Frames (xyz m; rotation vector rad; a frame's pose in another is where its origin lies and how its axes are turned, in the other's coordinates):
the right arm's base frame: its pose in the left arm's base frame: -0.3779 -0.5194 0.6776 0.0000 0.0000 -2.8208
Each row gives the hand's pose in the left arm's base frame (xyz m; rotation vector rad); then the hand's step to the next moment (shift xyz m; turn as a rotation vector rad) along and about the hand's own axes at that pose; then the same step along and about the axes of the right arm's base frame.
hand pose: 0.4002 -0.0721 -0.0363 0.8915 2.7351 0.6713
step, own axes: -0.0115 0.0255 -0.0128 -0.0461 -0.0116 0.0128
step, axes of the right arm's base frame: -0.0195 -0.0007 0.0238 -0.0234 0.0406 -0.0151
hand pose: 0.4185 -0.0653 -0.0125 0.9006 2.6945 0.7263
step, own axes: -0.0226 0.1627 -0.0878 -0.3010 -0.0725 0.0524
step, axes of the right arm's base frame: -0.0873 -0.0394 0.1598 -0.1409 0.2717 -0.0700
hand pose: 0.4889 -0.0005 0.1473 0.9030 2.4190 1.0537
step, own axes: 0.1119 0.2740 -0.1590 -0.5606 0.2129 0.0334
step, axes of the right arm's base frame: 0.0090 -0.1450 0.3029 -0.4129 0.4008 0.1721
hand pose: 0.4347 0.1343 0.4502 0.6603 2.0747 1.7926
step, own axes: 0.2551 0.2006 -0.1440 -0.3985 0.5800 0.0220
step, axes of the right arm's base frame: 0.2377 -0.1185 0.2356 -0.3613 0.2612 0.5449
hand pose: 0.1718 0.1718 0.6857 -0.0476 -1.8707 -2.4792
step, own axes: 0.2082 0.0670 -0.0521 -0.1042 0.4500 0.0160
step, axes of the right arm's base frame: 0.2168 0.0023 0.0596 -0.0850 0.1410 0.4319
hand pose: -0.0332 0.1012 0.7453 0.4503 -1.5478 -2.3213
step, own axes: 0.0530 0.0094 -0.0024 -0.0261 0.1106 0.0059
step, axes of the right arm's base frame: 0.0524 0.0120 0.0033 -0.0211 0.0328 0.1069
